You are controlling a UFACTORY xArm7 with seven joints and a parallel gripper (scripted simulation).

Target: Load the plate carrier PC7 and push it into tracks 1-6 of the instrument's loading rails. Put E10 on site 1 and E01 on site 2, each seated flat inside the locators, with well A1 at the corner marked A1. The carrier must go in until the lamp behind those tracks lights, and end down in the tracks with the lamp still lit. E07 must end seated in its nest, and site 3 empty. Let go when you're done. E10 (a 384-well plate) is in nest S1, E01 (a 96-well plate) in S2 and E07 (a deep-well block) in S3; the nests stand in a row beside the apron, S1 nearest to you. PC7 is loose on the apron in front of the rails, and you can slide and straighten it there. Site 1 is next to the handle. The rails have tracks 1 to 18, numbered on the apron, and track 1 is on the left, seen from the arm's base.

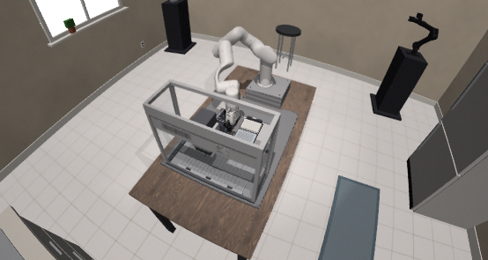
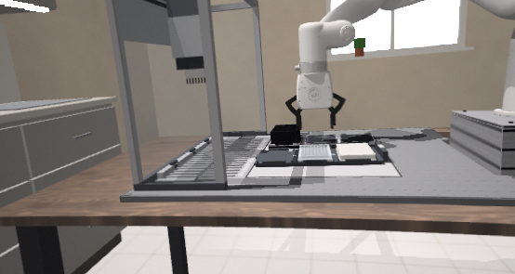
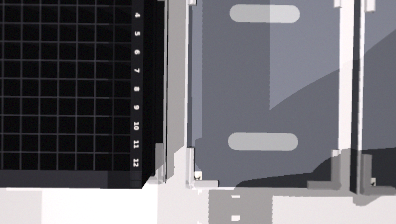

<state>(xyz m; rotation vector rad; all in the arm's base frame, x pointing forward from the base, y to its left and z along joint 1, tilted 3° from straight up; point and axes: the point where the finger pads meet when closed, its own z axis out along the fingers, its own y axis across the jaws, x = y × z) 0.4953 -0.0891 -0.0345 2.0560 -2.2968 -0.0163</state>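
The A1 tag lies 60 mm below my hand, 30 mm to the right of it and 30 mm ahead of it. Also, from my hand: dark plate carrier PC7: 90 mm to the left, 60 mm below, 10 mm ahead; then white 96-well plate E01: 90 mm to the left, 60 mm below, 10 mm ahead; then pale apron: 70 mm below, 30 mm to the left, 10 mm behind.
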